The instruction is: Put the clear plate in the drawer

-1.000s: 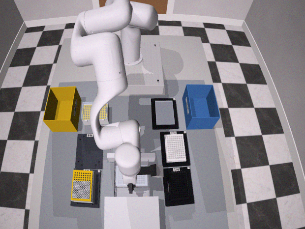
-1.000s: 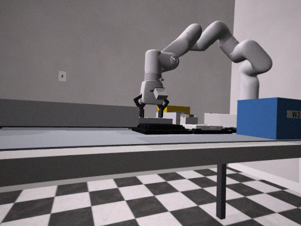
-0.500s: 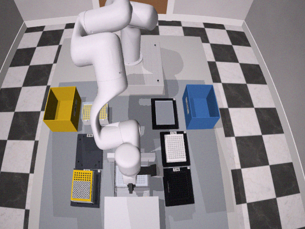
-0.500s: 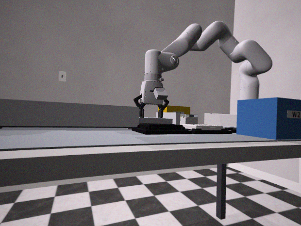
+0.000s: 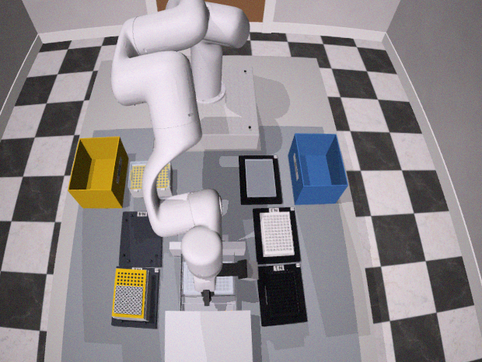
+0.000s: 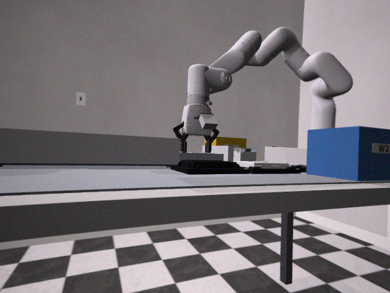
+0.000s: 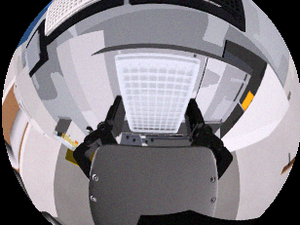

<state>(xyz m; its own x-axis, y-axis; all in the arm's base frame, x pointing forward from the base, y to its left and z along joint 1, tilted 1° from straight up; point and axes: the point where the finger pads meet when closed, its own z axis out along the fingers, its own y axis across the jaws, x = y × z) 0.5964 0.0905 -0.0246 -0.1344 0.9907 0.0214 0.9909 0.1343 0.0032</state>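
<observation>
The cooler drawer lies 3 cm ahead of my hand and 2 cm below it. Round my hand: clear plate 1 cm below; white cooler CD 17 cm ahead, 2 cm to the left, 2 cm below; black plate 20 cm to the left, 3 cm below, 2 cm ahead.
</observation>
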